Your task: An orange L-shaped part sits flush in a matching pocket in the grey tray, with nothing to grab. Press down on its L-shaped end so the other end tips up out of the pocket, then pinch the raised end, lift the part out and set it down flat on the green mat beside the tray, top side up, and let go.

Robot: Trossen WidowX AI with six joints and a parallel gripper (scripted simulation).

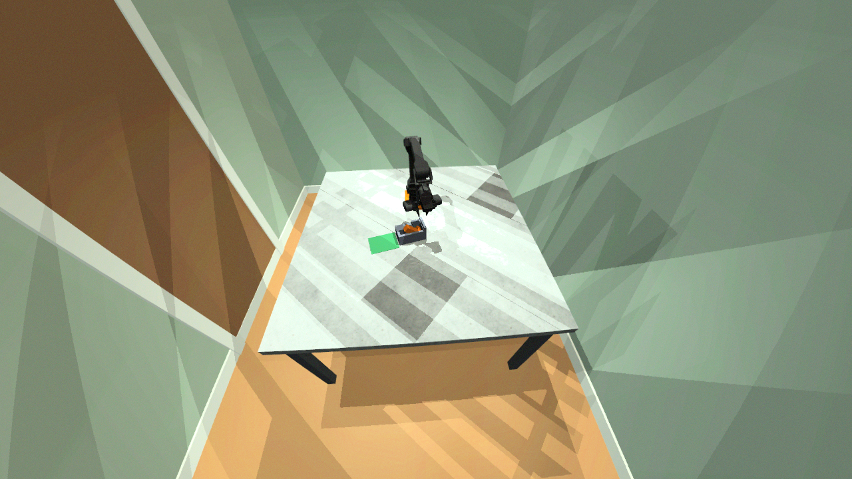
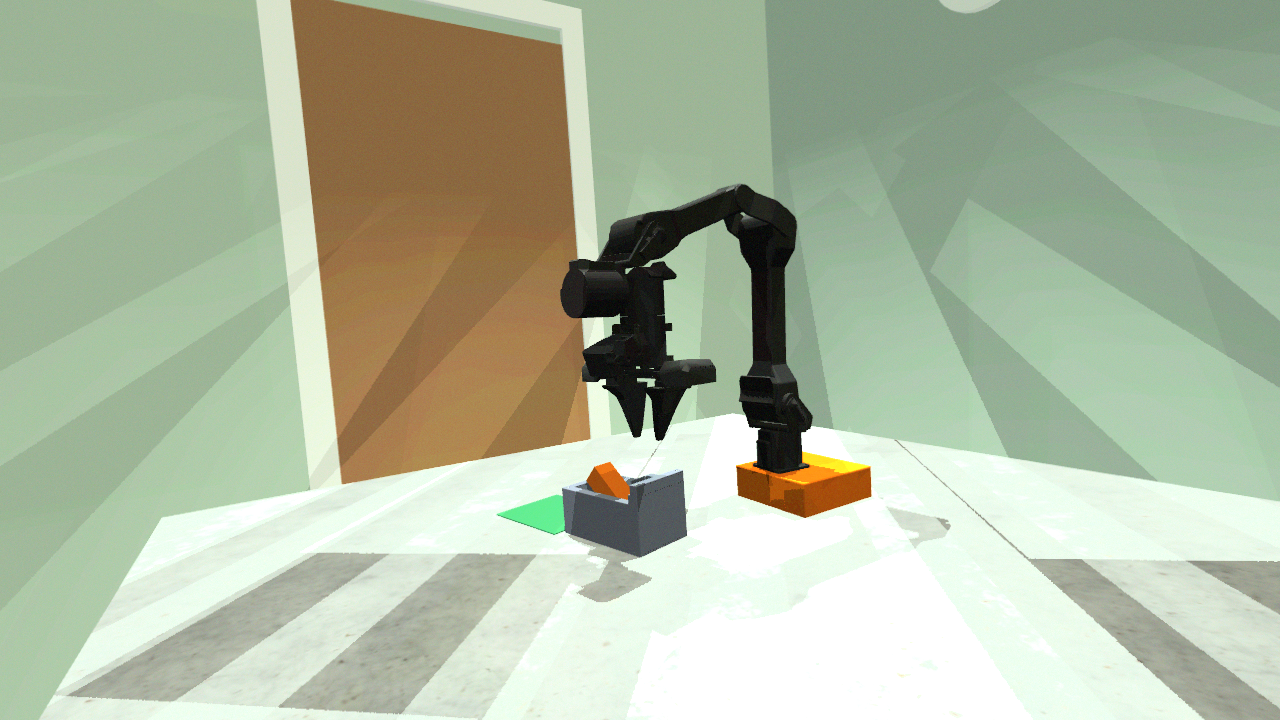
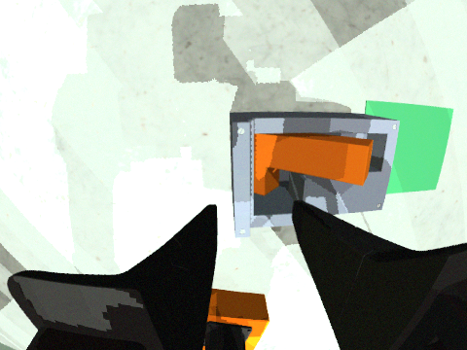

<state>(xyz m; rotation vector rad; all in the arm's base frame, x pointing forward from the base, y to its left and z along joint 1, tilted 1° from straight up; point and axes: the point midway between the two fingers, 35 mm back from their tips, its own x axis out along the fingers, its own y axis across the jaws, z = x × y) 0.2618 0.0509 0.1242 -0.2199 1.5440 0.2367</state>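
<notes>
The orange L-shaped part lies 4 cm to the right of my gripper tip and 10 cm below it. Round my gripper tip: green mat: 6 cm ahead, 21 cm to the right, 16 cm below.
</notes>
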